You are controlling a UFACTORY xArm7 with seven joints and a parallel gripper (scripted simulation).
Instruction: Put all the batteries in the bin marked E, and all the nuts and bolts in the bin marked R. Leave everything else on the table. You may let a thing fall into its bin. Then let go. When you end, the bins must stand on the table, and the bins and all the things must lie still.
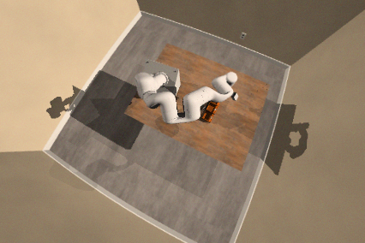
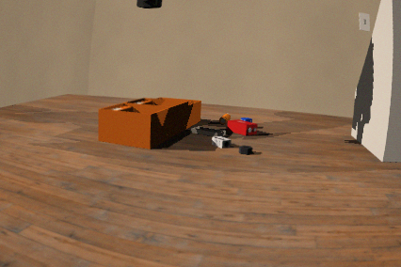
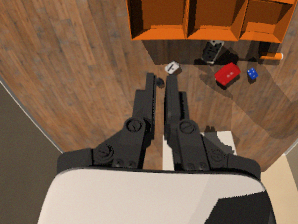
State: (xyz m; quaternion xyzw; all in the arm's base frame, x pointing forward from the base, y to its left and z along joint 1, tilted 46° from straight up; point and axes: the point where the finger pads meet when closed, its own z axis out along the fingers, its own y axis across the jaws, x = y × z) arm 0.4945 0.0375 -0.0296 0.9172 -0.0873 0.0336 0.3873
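Right now the small black piece is 150 mm behind my hand, 30 mm to the left of it and 210 mm below it. From my hand the other things lie so: orange bin 80 mm to the right, 200 mm below; then red block 150 mm behind, 110 mm to the right, 210 mm below; then pale grey block 120 mm behind, 210 mm below.
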